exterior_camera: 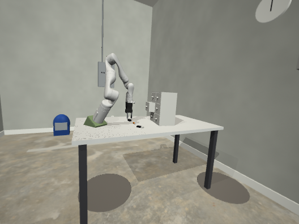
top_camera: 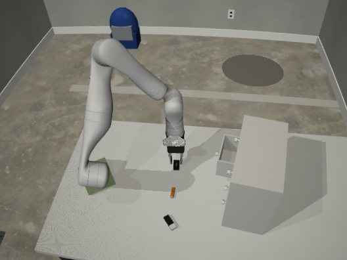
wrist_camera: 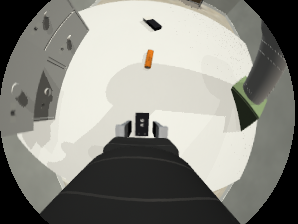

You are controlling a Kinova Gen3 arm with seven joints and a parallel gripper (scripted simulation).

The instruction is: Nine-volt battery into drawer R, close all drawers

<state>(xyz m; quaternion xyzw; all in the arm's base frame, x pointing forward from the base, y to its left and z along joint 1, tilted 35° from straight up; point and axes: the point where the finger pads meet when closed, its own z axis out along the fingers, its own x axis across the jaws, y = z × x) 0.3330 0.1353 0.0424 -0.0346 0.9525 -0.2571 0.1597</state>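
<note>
Right now my hand is 10 mm to the right of the nine-volt battery and 40 mm above it. Also, from my hand: black-and-white block: 20 mm behind, 290 mm to the right, 40 mm below; orange cylinder: 10 mm behind, 150 mm to the right, 40 mm below.
</note>
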